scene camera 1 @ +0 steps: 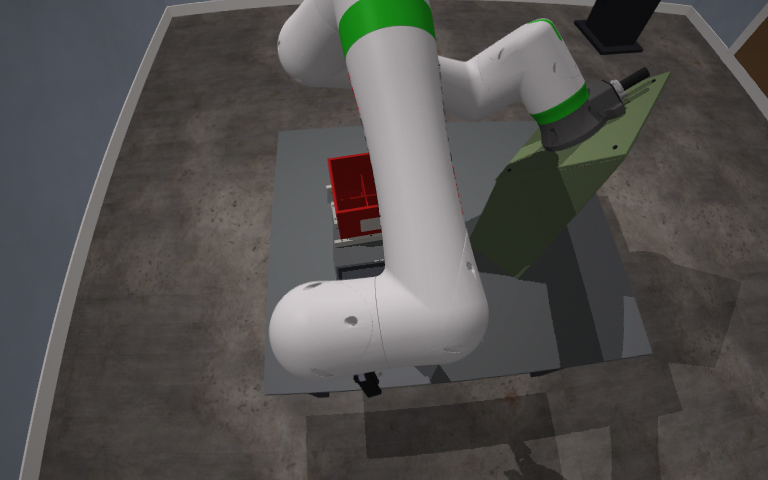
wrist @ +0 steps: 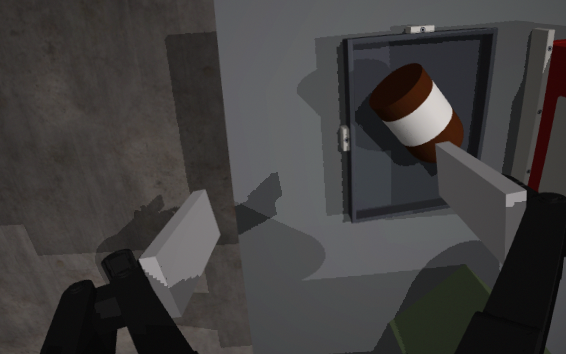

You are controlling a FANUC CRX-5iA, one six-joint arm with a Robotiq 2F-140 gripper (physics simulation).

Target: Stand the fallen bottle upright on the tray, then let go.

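Pixels of known places: gripper, fingertip midpoint: (wrist: 321, 192); arm's base at its link origin: (scene camera 1: 574, 131).
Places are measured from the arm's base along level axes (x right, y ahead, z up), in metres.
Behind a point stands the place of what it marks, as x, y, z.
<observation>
The brown bottle (wrist: 417, 112) @(-0.144, 0.500, -0.365) with a white label lies on its side, slanted, over the dark tray (wrist: 349, 175) @(-0.213, 0.402, -0.435) in the wrist view. Its flat, wide end points to the upper left; its other end is partly hidden behind the right finger. In the scene view part of the tray (scene camera 1: 338, 272) @(-0.026, 0.562, -0.419) shows beside the arm, which hides the bottle. My gripper (wrist: 321, 192) @(-0.283, 0.535, -0.187) is wide open with no object between its fingers. The bottle is beyond the fingertips, toward the right finger. A small black part of the gripper shows below the arm's elbow in the scene view; its fingertips cannot be made out there.
A red bin (scene camera 1: 359, 223) @(0.072, 0.475, -0.342) (wrist: 544, 125) @(0.070, 0.426, -0.408) stands beside the tray. The green arm pedestal (scene camera 1: 526, 226) @(-0.108, 0.095, -0.201) (wrist: 445, 310) @(-0.077, 0.118, -0.392) stands on the grey table (scene camera 1: 300, 226) @(0.162, 0.648, -0.444) (wrist: 270, 100) @(-0.298, 0.527, -0.444). Small pale blocks sit at the tray's outer edges. The table edge runs below the left finger in the wrist view.
</observation>
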